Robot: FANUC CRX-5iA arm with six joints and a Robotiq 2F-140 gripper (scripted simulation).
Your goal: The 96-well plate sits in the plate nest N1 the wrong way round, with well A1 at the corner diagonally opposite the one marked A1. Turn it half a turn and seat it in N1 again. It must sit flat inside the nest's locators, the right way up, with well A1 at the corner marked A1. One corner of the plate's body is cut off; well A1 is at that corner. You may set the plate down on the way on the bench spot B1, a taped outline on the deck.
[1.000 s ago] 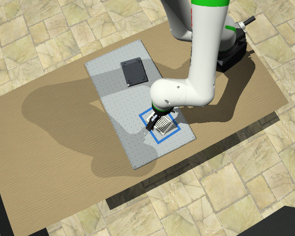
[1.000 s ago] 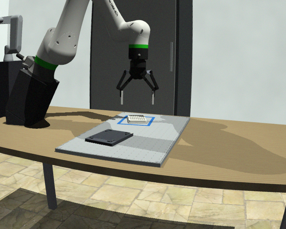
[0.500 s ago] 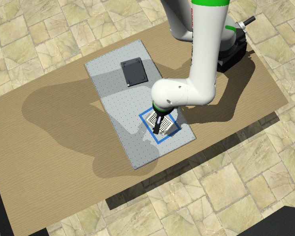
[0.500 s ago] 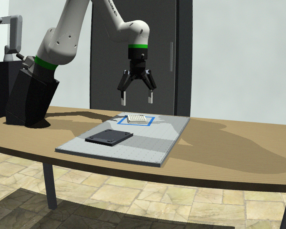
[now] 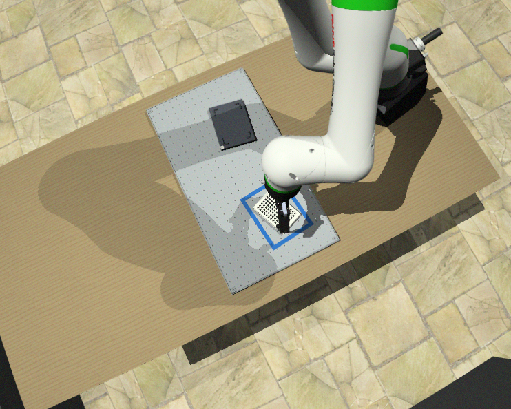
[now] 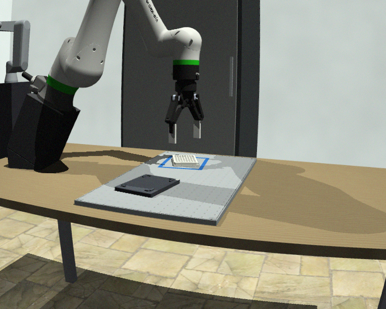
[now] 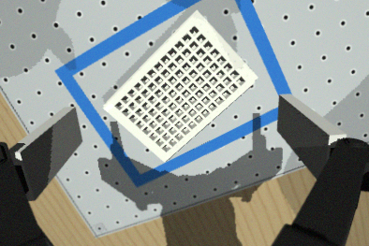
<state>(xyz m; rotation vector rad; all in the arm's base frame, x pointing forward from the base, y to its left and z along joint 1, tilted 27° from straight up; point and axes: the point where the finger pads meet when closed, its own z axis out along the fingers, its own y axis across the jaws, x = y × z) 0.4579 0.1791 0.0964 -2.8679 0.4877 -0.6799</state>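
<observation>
The white 96-well plate lies 8 cm below my hand. The rest, counted from my hand: dark plate nest N1 (34 cm to the right, 8 cm below); then A1 label (27 cm to the right, 8 cm below, 7 cm ahead).
</observation>
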